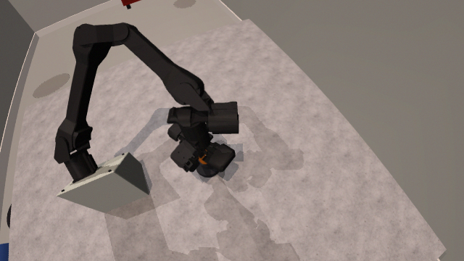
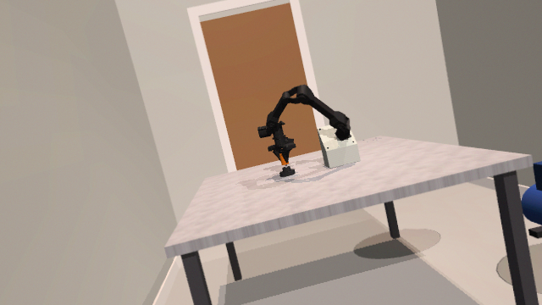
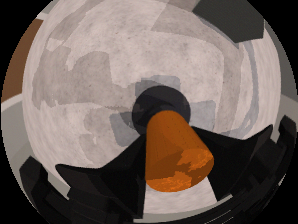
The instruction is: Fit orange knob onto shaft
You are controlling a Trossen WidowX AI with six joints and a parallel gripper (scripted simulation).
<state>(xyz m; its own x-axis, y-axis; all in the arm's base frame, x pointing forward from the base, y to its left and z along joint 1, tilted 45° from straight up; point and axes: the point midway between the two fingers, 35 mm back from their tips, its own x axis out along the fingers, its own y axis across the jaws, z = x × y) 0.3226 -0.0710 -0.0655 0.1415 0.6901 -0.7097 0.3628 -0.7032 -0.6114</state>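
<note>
The black round pedestal lies 40 mm below my gripper tip. Round my gripper tip: orange knob 30 mm above.
</note>
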